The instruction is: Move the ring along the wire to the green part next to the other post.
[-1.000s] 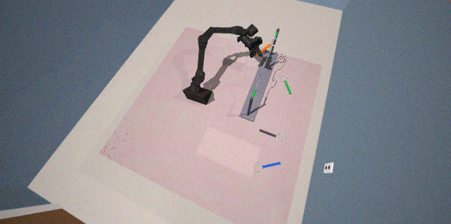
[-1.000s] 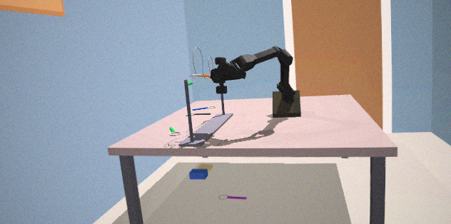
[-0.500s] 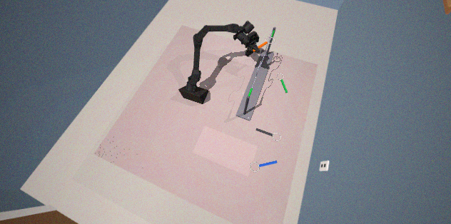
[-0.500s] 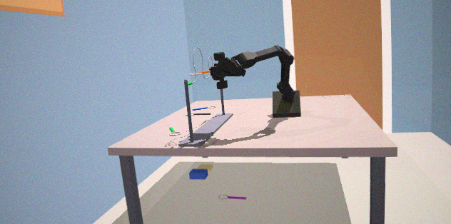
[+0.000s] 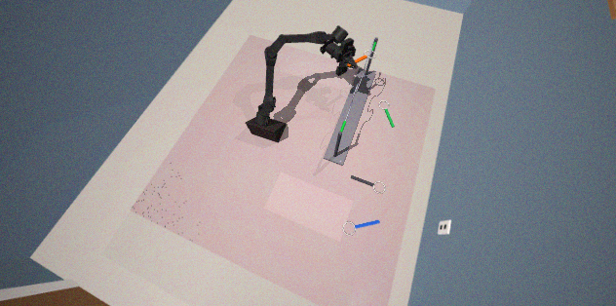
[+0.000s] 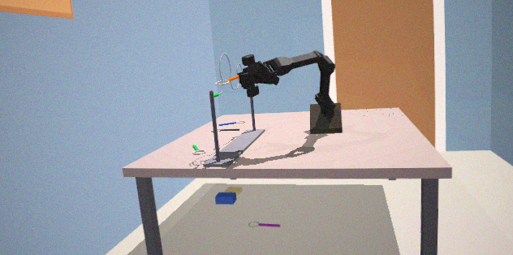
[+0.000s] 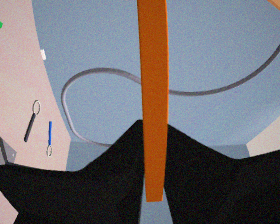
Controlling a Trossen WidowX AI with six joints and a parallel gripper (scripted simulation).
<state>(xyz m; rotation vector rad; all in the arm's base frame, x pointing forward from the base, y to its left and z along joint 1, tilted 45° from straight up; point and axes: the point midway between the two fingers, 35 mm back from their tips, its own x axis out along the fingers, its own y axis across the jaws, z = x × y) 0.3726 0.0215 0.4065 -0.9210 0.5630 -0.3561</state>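
Right now my gripper tip is 2 cm short of the orange-handled ring, 8 cm to the right of it and 2 cm above it. The rest, counted from my gripper tip: green-handled ring: 23 cm ahead, 2 cm to the left, 35 cm below; then dark-handled ring: 21 cm ahead, 42 cm to the right, 35 cm below; then blue-handled ring: 18 cm ahead, 64 cm to the right, 35 cm below.
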